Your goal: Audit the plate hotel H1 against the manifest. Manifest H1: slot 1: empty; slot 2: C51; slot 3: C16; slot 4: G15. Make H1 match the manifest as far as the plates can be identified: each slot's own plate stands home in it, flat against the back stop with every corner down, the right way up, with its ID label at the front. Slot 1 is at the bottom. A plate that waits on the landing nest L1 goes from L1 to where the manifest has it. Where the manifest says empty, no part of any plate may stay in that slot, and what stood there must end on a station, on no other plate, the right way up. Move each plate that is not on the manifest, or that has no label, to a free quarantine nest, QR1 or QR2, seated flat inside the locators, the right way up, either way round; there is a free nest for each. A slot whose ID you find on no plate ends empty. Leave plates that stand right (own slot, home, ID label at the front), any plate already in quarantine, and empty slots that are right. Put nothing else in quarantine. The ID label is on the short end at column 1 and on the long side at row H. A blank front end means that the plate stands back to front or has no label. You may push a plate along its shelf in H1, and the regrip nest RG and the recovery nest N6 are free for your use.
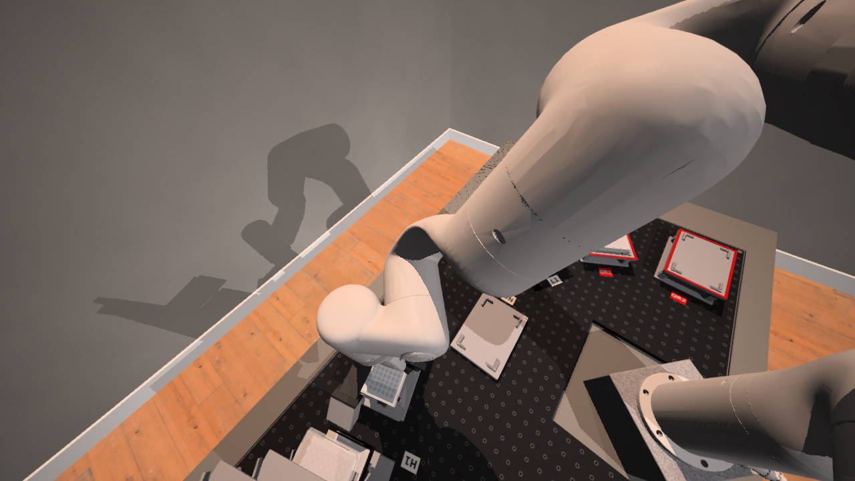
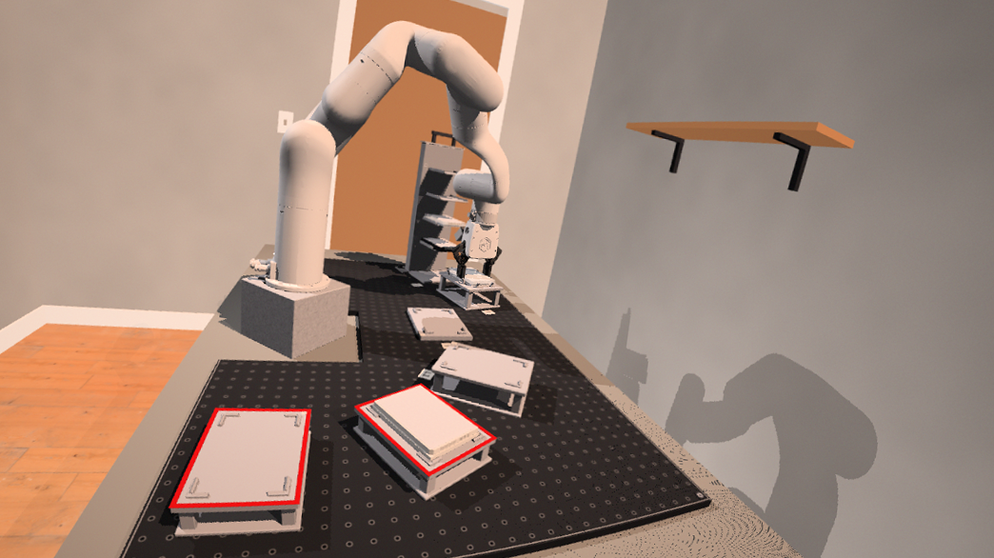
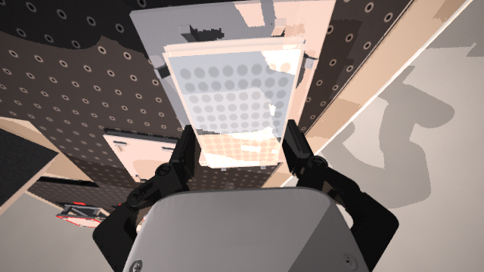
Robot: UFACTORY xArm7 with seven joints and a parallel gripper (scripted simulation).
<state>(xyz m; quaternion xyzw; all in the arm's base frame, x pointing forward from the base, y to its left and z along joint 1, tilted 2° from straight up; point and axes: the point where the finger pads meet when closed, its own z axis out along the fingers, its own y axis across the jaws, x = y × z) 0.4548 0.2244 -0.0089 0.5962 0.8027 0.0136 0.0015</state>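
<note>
My gripper is now 20 mm above the regrip nest RG and 10 mm to the right of it. Also, from my hand: H1 tag 140 mm behind, 110 mm to the left, 80 mm below; RG label 90 mm to the right, 80 mm below, 30 mm ahead; dark plate 190 mm to the left, 60 mm behind, 40 mm above.
</note>
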